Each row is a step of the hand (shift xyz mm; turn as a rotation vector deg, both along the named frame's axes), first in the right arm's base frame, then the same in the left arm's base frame.
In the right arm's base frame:
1: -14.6 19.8 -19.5 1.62 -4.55 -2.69
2: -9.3 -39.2 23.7 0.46 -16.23 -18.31
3: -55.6 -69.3 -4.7 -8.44 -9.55 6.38
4: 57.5 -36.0 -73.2 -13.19 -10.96 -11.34
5: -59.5 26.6 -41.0 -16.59 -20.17 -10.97
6: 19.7 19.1 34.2 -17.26 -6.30 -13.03
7: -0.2 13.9 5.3 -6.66 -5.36 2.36
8: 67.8 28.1 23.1 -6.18 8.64 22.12
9: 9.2 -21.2 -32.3 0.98 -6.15 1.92
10: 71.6 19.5 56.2 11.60 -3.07 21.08
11: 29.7 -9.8 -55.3 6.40 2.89 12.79
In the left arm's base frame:
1: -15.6 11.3 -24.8 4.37 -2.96 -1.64
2: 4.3 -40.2 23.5 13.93 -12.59 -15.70
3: -10.1 -87.2 -14.5 -4.17 -12.88 4.45
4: 87.0 2.2 -48.9 -1.93 -15.24 -13.66
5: -49.0 -3.5 -59.3 -0.32 -24.93 -13.45
6: -3.7 23.9 36.5 -7.02 -13.09 -16.93
7: -8.6 11.6 3.6 -3.54 -8.10 0.76
8: 34.5 56.3 39.5 -16.05 2.93 18.33
9: 27.8 -11.6 -25.9 3.22 -4.98 2.70
10: 31.7 48.4 72.9 4.52 1.63 23.78
11: 46.0 9.9 -42.7 -0.11 4.79 13.78

